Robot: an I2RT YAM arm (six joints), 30 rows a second.
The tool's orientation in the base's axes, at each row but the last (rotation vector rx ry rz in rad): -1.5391 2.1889 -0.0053; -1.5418 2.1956 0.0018; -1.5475 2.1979 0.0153; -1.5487 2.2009 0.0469; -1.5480 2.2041 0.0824; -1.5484 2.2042 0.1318; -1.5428 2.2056 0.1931
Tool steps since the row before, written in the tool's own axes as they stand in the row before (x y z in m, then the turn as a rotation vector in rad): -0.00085 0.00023 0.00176 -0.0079 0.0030 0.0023; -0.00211 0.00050 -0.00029 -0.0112 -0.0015 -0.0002; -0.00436 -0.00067 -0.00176 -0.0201 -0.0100 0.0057; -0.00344 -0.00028 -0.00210 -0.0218 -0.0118 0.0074; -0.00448 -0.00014 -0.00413 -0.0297 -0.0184 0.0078; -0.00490 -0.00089 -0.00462 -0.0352 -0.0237 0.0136; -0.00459 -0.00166 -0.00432 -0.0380 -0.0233 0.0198
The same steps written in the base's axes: 0.00067 0.00129 -0.00132 0.0003 0.0088 0.0000; 0.00002 0.00199 0.00090 0.0043 0.0094 0.0046; 0.00116 0.00318 0.00333 0.0164 0.0157 0.0046; 0.00048 0.00236 0.00324 0.0190 0.0170 0.0041; 0.00003 0.00267 0.00548 0.0273 0.0216 0.0082; 0.00079 0.00245 0.00629 0.0354 0.0264 0.0061; 0.00164 0.00179 0.00605 0.0375 0.0311 0.0017
